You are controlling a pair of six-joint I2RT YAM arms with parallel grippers.
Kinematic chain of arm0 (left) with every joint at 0, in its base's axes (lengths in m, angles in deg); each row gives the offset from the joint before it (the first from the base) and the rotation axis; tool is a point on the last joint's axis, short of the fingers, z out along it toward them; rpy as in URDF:
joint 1: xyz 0 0 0.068 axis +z
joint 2: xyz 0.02 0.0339 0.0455 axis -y
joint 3: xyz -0.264 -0.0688 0 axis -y
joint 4: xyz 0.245 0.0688 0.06 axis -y
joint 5: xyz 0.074 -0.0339 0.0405 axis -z
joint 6: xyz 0.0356 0 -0.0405 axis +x
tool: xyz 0 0 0 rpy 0 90 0
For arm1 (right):
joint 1: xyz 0 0 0.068 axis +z
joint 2: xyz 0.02 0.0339 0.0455 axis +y
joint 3: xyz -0.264 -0.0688 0 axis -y
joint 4: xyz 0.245 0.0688 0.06 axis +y
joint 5: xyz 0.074 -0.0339 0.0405 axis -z
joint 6: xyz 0.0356 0 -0.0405 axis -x
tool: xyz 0 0 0 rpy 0 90 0
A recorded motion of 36 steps. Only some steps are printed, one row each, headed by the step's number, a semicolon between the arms.
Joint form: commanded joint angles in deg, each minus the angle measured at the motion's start. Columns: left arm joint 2, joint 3, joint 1, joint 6, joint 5, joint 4; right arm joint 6, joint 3, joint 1, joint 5, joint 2, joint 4.
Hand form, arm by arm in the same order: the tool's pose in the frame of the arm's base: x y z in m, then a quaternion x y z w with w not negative. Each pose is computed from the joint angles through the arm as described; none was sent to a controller.
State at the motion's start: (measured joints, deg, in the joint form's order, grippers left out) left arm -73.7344 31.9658 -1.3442 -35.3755 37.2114 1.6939; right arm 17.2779 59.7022 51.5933 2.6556 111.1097 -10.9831
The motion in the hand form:
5: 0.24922 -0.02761 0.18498 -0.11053 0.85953 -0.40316 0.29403; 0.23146 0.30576 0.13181 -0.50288 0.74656 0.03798 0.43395
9: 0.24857 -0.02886 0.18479 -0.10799 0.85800 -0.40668 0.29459; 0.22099 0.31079 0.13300 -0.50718 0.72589 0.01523 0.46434
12: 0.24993 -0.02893 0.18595 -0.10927 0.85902 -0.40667 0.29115; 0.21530 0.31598 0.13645 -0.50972 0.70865 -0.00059 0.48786
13: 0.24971 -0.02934 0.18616 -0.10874 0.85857 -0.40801 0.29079; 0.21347 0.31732 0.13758 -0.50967 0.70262 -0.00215 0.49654
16: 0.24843 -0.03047 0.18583 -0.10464 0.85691 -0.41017 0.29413; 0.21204 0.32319 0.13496 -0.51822 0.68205 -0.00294 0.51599
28: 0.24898 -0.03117 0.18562 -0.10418 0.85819 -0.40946 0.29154; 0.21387 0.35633 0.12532 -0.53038 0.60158 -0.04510 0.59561
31: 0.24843 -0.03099 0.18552 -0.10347 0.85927 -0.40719 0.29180; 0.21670 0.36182 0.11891 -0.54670 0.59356 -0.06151 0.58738
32: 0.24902 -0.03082 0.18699 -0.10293 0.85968 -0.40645 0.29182; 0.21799 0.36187 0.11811 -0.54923 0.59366 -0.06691 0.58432
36: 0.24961 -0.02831 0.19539 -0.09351 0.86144 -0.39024 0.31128; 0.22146 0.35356 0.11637 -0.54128 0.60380 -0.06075 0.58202
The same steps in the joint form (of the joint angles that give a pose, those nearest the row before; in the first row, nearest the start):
5: -0.40 0.64 0.03 1.01 0.68 0.33; 2.25 -4.47 2.36 9.05 -2.08 -3.50
9: -0.27 0.33 -0.24 0.75 0.93 0.95; 4.58 -6.15 4.44 13.05 -2.44 -7.96
12: -0.52 0.95 -0.24 0.74 1.00 0.16; 6.71 -6.61 5.82 15.75 -2.55 -10.96
13: -0.45 0.91 -0.32 0.62 1.11 0.22; 7.30 -6.91 6.21 16.26 -2.62 -12.32
16: -0.13 0.38 -0.58 0.56 1.20 1.08; 9.82 -7.07 6.85 16.29 -1.23 -16.65
28: -0.36 0.61 -0.74 0.66 1.13 0.73; 21.23 -3.19 9.34 20.15 7.17 -32.69
31: -0.23 0.57 -0.73 0.96 0.94 0.42; 23.57 -1.51 9.39 20.45 8.99 -31.73
32: -0.18 0.96 -0.68 1.13 0.93 -0.11; 23.99 -1.23 9.25 20.68 9.16 -31.21
36: 1.06 2.09 -0.28 3.30 -0.58 -1.77; 22.61 -2.68 8.23 19.96 8.56 -31.71

